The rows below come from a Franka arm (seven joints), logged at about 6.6 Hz.
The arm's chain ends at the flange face. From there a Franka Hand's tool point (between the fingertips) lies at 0.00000 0.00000 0.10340 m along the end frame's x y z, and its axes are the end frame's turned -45 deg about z.
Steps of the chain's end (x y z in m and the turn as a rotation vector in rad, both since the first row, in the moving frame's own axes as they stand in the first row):
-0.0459, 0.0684, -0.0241, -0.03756, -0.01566, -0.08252
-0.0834, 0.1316, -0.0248, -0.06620, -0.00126, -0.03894
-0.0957, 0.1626, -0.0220, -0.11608, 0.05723, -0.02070
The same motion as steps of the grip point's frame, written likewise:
-0.0846, 0.0177, -0.0242, -0.01549, -0.03763, -0.08252
-0.1569, 0.0389, -0.0250, -0.04592, -0.04770, -0.03894
-0.1868, 0.0600, -0.0229, -0.12255, -0.04161, -0.02070

